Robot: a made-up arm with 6 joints.
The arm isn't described. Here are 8 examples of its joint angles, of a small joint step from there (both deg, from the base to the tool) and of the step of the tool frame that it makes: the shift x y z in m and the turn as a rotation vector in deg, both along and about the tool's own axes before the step.
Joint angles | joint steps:
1: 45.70 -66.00 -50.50 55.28 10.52 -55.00 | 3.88 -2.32 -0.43 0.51 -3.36 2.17
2: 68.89 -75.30 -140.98 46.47 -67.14 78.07 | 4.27 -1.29 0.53 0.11 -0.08 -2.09
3: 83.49 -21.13 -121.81 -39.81 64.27 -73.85 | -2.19 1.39 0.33 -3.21 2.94 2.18
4: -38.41 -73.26 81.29 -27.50 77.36 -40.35 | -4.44 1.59 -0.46 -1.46 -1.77 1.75
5: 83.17 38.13 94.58 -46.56 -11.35 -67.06 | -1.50 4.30 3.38 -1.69 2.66 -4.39
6: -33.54 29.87 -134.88 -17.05 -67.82 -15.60 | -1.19 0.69 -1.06 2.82 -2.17 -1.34
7: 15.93 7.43 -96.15 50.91 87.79 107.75 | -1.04 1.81 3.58 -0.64 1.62 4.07
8: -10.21 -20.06 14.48 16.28 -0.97 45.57 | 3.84 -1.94 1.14 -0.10 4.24 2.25
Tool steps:
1: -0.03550 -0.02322 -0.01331 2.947 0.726 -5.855
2: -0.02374 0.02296 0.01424 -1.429 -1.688 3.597
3: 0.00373 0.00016 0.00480 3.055 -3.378 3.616
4: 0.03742 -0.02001 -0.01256 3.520 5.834 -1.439
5: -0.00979 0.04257 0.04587 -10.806 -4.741 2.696
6: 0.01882 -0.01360 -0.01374 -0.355 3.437 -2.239
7: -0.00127 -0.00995 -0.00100 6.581 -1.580 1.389
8: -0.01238 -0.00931 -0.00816 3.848 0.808 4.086
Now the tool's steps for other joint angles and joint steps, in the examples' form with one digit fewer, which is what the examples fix.
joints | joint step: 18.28 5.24 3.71 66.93 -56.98 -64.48 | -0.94 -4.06 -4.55 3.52 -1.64 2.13
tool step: 0.0069 -0.0324 -0.0538 8.25 0.81 0.63
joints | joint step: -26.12 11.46 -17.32 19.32 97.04 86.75 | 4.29 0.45 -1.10 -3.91 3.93 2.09
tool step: 0.0230 -0.0168 -0.0354 -2.04 6.48 -4.98
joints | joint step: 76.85 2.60 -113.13 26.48 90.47 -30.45 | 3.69 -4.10 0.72 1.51 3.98 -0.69
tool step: 0.0069 0.0198 0.0142 -1.91 -1.62 6.74
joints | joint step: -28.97 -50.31 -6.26 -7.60 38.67 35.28 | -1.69 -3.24 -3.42 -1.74 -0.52 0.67
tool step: -0.0052 0.0156 -0.0061 -2.64 -1.43 -3.70
